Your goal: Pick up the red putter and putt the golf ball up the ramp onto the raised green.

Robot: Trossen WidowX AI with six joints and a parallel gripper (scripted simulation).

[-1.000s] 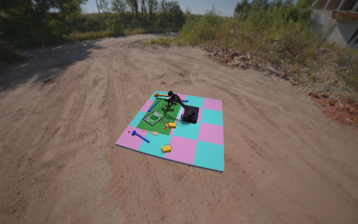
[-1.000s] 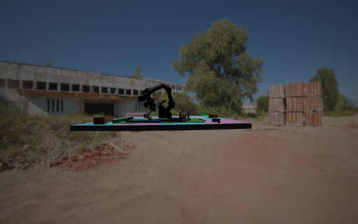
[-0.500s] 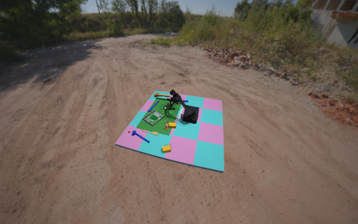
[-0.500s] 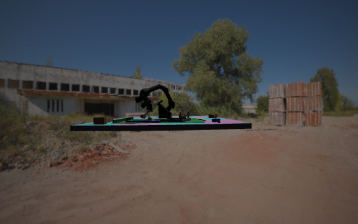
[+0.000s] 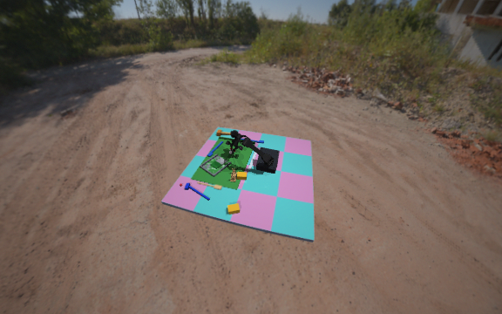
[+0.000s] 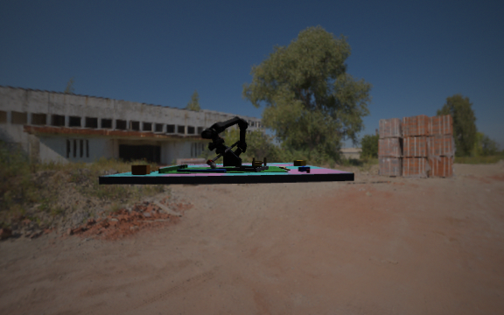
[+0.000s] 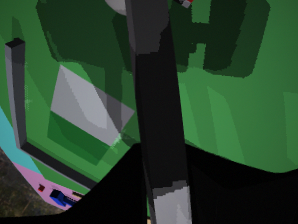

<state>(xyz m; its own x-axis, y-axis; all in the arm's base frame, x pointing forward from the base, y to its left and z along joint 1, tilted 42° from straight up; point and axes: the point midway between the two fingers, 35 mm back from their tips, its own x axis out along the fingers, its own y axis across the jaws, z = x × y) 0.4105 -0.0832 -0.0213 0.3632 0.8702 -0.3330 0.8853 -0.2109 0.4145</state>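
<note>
Right now the white golf ball is 70 mm to the right of my gripper tip, 60 mm below it and 40 mm ahead of it. Also, from my gripper tip: red putter: 20 mm above, 10 mm behind; then blue mallet: 520 mm to the left, 170 mm ahead, 70 mm below.
</note>
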